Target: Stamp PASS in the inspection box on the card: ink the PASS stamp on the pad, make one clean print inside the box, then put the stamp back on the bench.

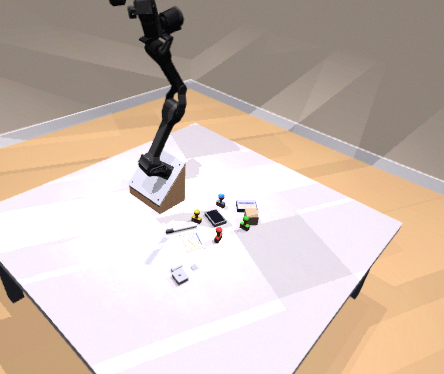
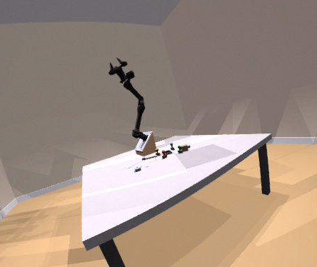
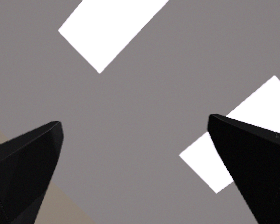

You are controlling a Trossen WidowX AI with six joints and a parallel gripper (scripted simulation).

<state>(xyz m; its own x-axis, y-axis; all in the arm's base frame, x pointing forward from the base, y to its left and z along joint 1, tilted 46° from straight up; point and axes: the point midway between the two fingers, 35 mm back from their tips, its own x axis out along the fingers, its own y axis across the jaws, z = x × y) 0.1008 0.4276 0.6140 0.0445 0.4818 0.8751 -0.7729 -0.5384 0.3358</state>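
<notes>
My gripper tip is 340 mm short of the green-knobbed stamp, 230 mm to the right of it and 910 mm above it. Round my gripper tip: yellow stamp 160 mm ahead, 120 mm to the left, 910 mm below; then cream card 220 mm ahead, 20 mm to the left, 930 mm below; then pen 140 mm ahead, 20 mm to the left, 920 mm below.
</notes>
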